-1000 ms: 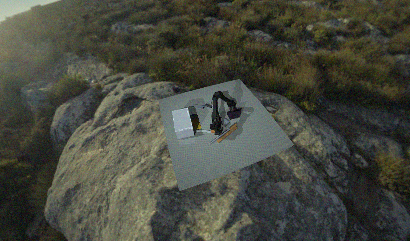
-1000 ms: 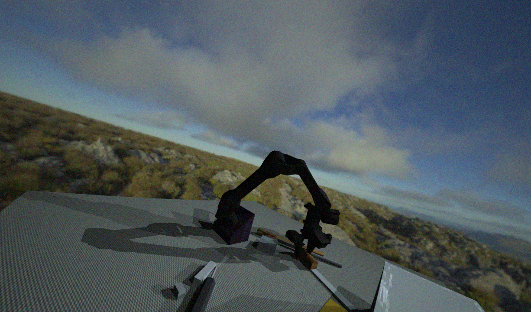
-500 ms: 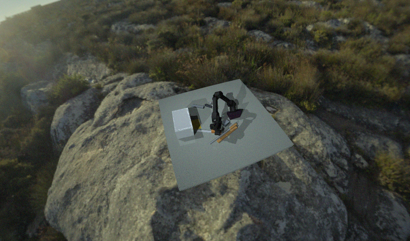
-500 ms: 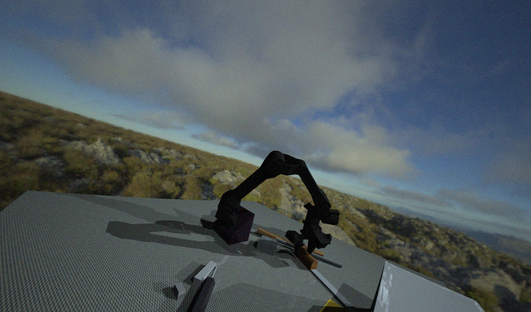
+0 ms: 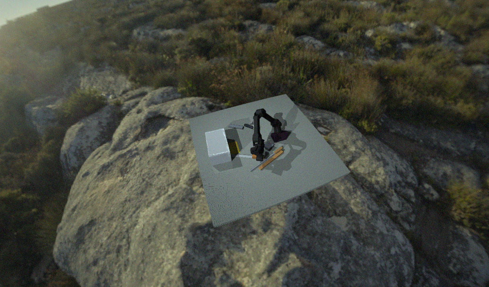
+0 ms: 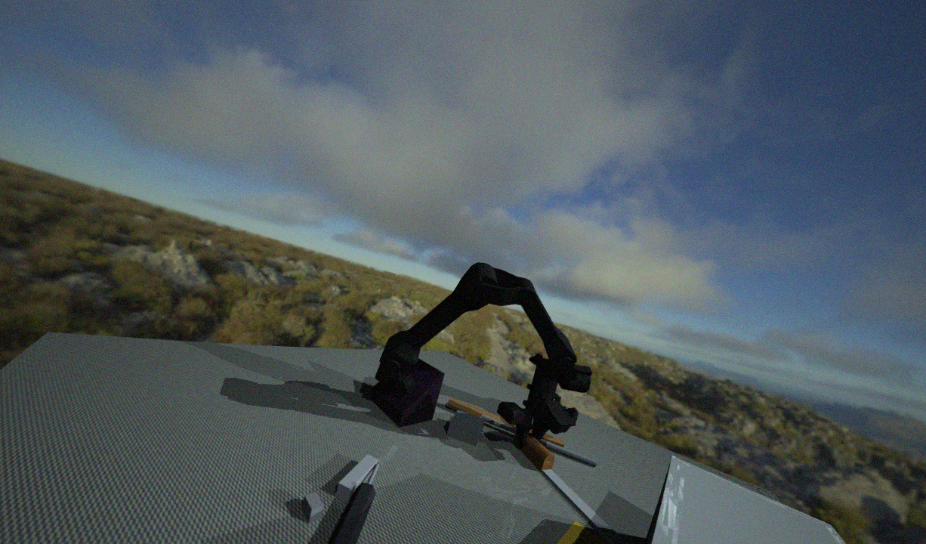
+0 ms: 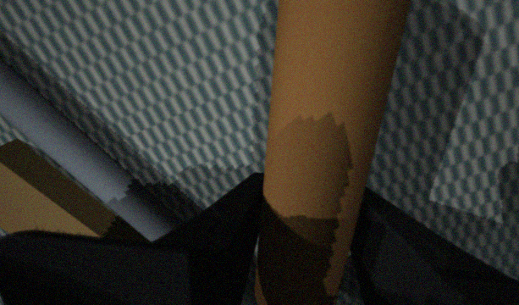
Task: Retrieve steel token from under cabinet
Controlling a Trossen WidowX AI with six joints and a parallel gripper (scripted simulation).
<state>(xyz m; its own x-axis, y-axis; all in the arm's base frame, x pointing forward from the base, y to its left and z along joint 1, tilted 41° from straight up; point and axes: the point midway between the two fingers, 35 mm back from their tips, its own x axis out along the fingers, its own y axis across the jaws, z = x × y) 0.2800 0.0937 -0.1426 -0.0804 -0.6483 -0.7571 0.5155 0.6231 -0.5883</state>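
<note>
My gripper tip is 13 cm past the grey block, 8 cm to the left of it and 1 cm below it. Also, from my gripper tip: grey bar (37 cm to the right, 13 cm behind); small grey cube (45 cm to the right, 11 cm behind); wooden stick (8 cm behind, 7 cm to the left).
</note>
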